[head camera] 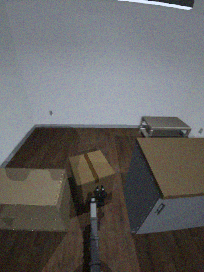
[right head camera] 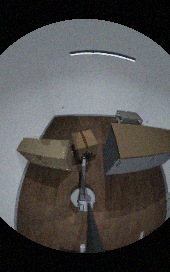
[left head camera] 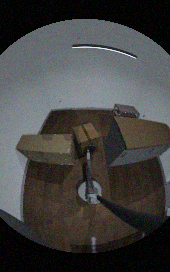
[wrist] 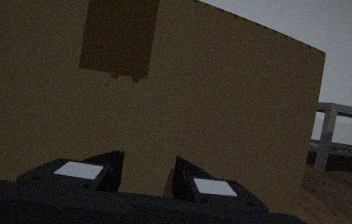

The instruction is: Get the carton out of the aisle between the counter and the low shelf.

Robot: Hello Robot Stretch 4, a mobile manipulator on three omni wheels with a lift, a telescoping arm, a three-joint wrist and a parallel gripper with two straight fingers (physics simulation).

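Note:
The brown carton, with a darker tape strip, stands upright on the floor between the low shelf on the left and the counter on the right. It is turned at an angle, its near left side close to the shelf's end. A strip of floor shows between it and the counter. My gripper is partly open in front of the carton's near face, with nothing between the fingers. Whether the fingertips touch the face, I cannot tell.
A small grey table stands by the back wall behind the counter; its leg shows at the right of the wrist view. Dark wood floor lies behind the carton. A lamp hangs above.

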